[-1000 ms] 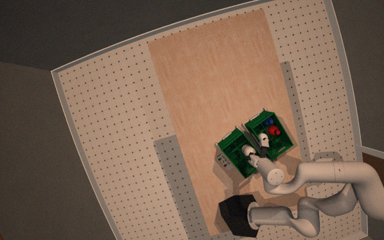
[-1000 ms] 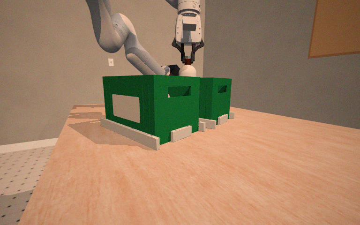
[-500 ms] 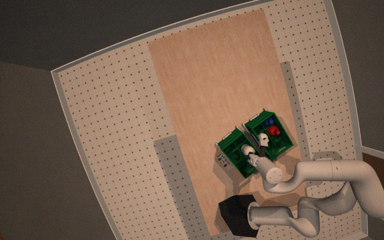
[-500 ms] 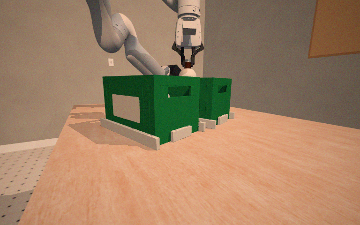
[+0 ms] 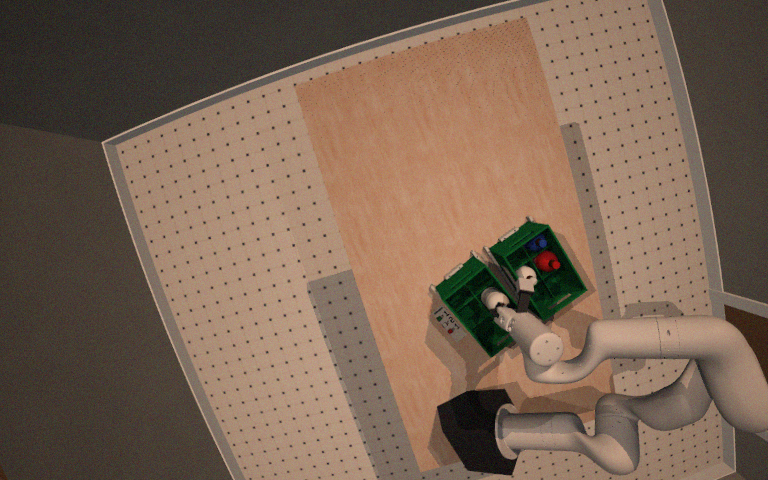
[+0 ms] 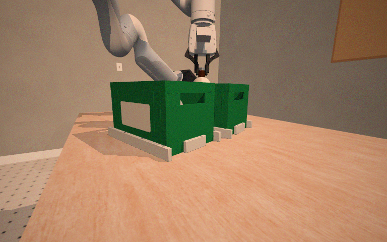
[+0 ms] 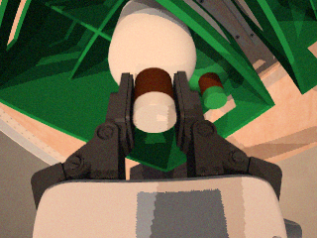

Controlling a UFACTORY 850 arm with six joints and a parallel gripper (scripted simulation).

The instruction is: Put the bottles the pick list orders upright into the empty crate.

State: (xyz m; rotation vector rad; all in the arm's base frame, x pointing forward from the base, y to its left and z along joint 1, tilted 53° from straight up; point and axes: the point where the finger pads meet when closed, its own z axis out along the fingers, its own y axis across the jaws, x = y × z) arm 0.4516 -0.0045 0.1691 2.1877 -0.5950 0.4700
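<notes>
Now: the green bottle 14 cm below my hand, 8 cm behind it and 2 cm to the right of it. Round my hand: red bottle: 23 cm to the right, 14 cm below, 4 cm ahead; pick list: 23 cm below, 17 cm to the left, 6 cm behind; blue bottle: 22 cm to the right, 14 cm below, 12 cm ahead.
</notes>
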